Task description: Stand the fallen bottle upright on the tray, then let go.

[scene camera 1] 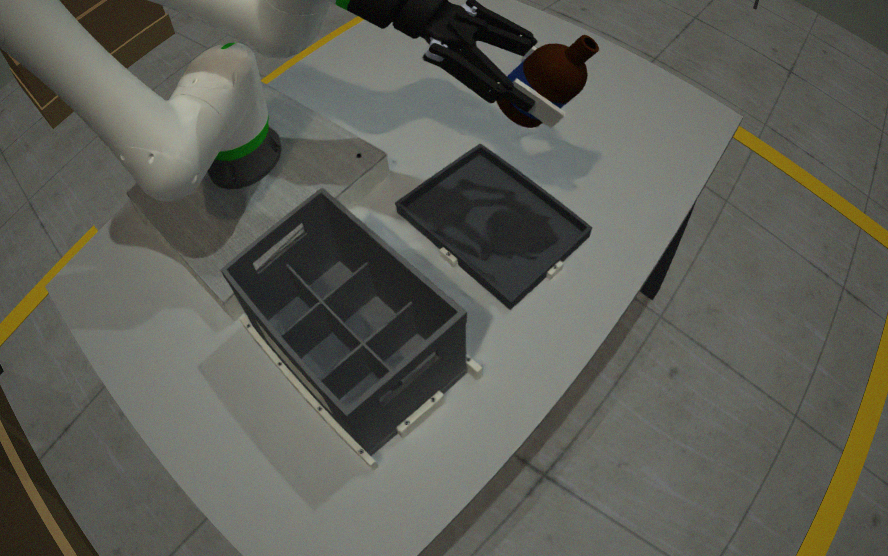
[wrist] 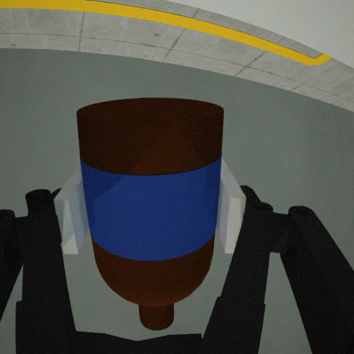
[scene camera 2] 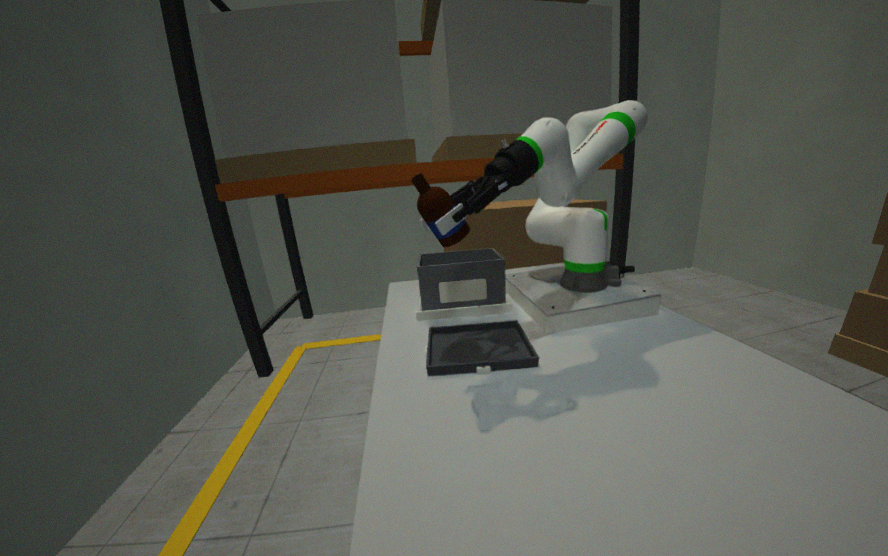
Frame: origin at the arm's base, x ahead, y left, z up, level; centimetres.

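Seen in the pictures: gripper, between the fingertips: (scene camera 1: 565, 101) (scene camera 2: 430, 227); arm's base, origin of its link: (scene camera 1: 243, 157) (scene camera 2: 583, 284).
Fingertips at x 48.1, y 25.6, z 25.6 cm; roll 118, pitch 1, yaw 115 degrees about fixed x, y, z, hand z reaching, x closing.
Offsets run from my fingertips to a thing's top centre. "pt": to the spot under its first point. Level surfaces: height alone.
The brown bottle (scene camera 1: 557, 68) (scene camera 2: 434, 203) (wrist: 150, 135) with a blue label is held in the air, tilted, its neck pointing up and away from the arm. My gripper (scene camera 1: 538, 81) (scene camera 2: 444, 221) (wrist: 153, 176) is shut on the bottle, its two pale pads pressed on either side of the label. In the wrist view the bottle's base is toward the top and its neck toward the bottom. The shallow dark tray {dx -9.1, dy -2.4, dz -29.4 cm} (scene camera 1: 551, 203) (scene camera 2: 481, 323) lies on the table below, with shadows of the gripper and bottle on it. The bottle is well above the tray, not touching it.
A dark crate {dx -7.4, dy -33.0, dz -14.5 cm} (scene camera 1: 409, 386) (scene camera 2: 429, 286) with dividers stands beside the tray, higher than its rim. Pale locating strips {pt dx +7.0, dy -33.0, dz -29.0 cm} (scene camera 1: 419, 413) sit on the table {dz -32.0 cm} (scene camera 1: 589, 314) (scene camera 2: 589, 471) around the crate. A large rack (scene camera 2: 222, 261) stands behind.
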